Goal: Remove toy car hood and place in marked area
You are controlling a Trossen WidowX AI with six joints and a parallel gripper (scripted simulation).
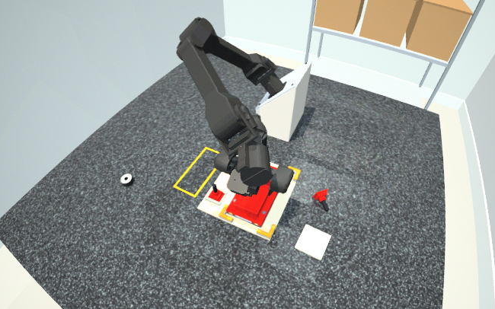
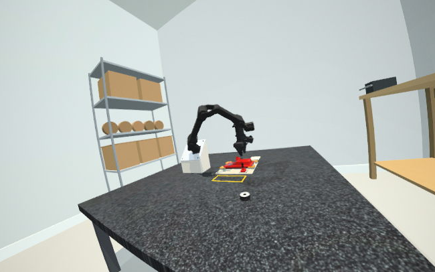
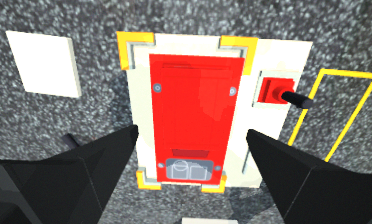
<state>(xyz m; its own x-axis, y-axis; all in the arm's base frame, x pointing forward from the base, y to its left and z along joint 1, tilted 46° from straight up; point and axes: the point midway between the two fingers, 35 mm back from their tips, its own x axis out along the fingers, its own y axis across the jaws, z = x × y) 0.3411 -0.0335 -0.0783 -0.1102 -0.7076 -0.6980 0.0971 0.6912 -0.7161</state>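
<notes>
Now: gripper tip 50 mm above the hood. Also, from my gripper tip: white tile (190 mm to the left, 80 mm below, 60 mm ahead); ring (410 mm to the right, 80 mm below, 60 mm ahead).
</notes>
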